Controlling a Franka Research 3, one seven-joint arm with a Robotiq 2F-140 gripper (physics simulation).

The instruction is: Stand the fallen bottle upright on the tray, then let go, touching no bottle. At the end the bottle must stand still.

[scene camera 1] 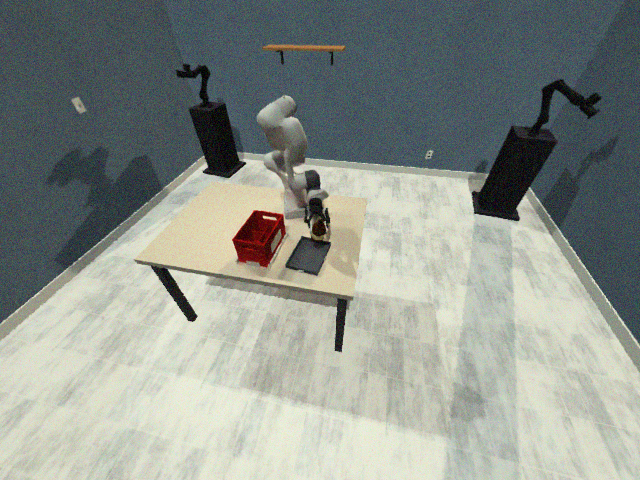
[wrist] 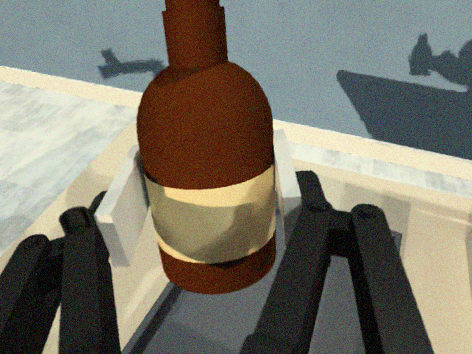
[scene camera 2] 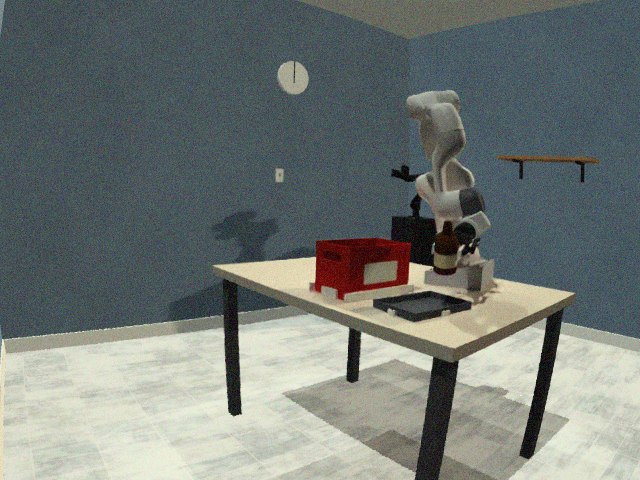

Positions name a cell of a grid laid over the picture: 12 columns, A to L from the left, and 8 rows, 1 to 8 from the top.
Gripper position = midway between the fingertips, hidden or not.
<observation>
In view: the gripper (wrist: F4) and a brown bottle (scene camera 2: I5).
The brown bottle shows as well in the wrist view (wrist: F3).
</observation>
